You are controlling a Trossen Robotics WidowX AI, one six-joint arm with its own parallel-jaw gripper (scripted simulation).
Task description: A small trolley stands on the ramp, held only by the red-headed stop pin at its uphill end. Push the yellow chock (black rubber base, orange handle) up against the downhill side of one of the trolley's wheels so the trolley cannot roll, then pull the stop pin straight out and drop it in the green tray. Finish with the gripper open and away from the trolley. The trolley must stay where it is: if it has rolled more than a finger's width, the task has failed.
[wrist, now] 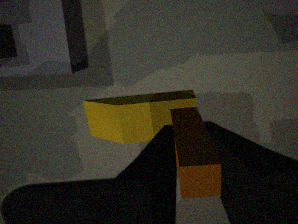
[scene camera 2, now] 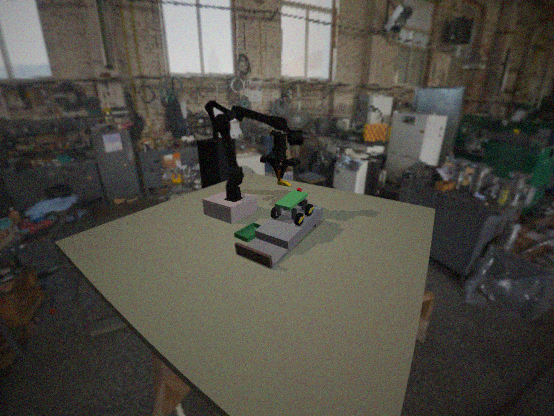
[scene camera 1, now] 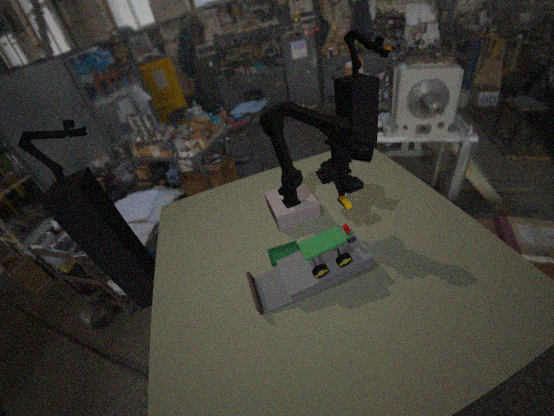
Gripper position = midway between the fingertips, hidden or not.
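Yellow chock carried by my gripper (scene camera 1: 341, 194) (wrist: 187, 131). Trolley (scene camera 1: 311, 248) (scene camera 2: 288, 202) present; in the wrist view the trolley is out of frame. Grey ramp visible (scene camera 1: 297, 274) (scene camera 2: 283, 232).
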